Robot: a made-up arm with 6 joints.
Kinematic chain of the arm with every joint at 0, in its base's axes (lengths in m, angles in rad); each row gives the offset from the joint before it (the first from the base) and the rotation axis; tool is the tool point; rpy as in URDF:
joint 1: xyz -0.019 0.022 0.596 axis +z
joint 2: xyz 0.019 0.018 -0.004 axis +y
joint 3: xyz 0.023 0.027 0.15 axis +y
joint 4: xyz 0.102 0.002 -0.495 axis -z
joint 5: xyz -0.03 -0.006 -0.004 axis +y
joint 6: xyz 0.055 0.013 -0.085 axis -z
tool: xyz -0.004 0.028 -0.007 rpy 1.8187 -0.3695 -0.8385
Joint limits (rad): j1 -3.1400..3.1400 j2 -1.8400..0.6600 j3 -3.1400..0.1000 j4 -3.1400..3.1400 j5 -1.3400..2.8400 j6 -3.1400..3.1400
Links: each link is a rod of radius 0.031 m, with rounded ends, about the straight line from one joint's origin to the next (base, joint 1, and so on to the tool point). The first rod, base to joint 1, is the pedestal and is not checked.
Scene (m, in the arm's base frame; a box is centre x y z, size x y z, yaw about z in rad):
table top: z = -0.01
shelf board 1: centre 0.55 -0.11 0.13 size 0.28 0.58 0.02 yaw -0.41
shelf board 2: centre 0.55 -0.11 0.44 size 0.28 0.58 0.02 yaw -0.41
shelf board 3: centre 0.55 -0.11 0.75 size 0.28 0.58 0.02 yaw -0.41
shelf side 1: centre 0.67 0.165 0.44 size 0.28 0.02 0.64 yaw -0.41
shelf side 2: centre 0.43 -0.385 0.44 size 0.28 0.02 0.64 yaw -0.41
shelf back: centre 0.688 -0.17 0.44 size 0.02 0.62 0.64 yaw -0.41
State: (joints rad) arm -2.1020 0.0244 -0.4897 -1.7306 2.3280 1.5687
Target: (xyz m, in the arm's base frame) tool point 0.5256 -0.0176 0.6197
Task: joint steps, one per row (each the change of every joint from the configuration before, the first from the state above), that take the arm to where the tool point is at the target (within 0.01 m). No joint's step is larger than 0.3 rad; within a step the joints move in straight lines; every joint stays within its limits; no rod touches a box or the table.
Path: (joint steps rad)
1: 0.2560 -0.0734 0.0983 0.0250 0.0572 -0.0789
2: 0.2561 -0.0734 0.0983 0.0250 0.0572 -0.0790
3: 0.2560 -0.0733 0.0982 0.0250 0.0571 -0.0789
4: 0.2561 -0.0734 0.0983 0.0250 0.0572 -0.0789
5: 0.2560 -0.0734 0.0983 0.0250 0.0572 -0.0789
6: 0.2561 -0.0734 0.0983 0.0250 0.0572 -0.0790
7: 0.2367 -0.1493 -0.0821 0.0287 0.0422 0.0912
8: 0.2367 -0.1492 -0.0820 0.0288 0.0422 0.0912
9: 0.2367 -0.1493 -0.0821 0.0287 0.0423 0.0912
10: 0.2367 -0.1493 -0.0821 0.0287 0.0422 0.0912
11: -0.0977 0.2799 -0.1999 -0.2251 -0.2011 0.0621
12: -0.0978 0.2798 -0.2000 -0.2252 -0.2011 0.0621
13: -0.0978 0.2798 -0.1999 -0.2252 -0.2011 0.0621

